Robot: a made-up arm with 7 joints.
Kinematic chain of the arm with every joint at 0, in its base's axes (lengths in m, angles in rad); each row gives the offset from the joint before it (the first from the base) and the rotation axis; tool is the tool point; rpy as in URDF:
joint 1: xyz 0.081 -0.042 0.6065 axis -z
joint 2: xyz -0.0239 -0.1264 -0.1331 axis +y
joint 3: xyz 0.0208 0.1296 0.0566 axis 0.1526 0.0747 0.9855
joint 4: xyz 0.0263 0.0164 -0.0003 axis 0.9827 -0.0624 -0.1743
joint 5: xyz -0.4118 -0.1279 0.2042 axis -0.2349 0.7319 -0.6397
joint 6: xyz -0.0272 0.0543 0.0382 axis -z
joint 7: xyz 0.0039 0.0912 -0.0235 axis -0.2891 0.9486 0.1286
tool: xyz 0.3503 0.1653 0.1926 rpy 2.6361 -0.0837 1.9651
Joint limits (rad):
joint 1: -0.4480..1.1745
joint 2: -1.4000..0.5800
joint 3: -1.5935..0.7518
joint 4: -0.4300..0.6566
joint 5: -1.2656..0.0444
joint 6: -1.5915..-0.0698
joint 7: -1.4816..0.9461
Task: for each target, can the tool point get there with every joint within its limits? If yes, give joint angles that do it. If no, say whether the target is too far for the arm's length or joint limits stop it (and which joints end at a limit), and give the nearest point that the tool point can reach.
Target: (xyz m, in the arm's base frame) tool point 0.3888 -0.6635 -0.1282
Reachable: no: joint limits stop it (at a limit: joint 1, joint 2, joint 4, joint 5, joint 7) | nearest point 0.2494 -0.6972 -0.0645 | short by 0.157 m
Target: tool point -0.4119 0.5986 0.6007
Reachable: yes | joints 0.5750 -0.1421 0.1156 -0.2491 -0.8145 -0.8995 0.4406
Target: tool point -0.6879 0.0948 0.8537
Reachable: yes | joints 0.1515 -0.5101 0.1685 -0.0549 -0.1843 -0.5347 -0.8954
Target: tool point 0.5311 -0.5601 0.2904
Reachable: no: joint limits stop it (at a limit: joint 1, joint 2, joint 3, joint 4, joint 5) | nearest point 0.5319 -0.4008 0.3751 | short by 0.180 m
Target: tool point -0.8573 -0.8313 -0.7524
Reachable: no: too far | nearest point -0.4558 -0.4920 -0.2153 | short by 0.752 m
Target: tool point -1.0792 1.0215 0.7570
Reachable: no: too far | nearest point -0.6368 0.6160 0.6472 | short by 0.610 m
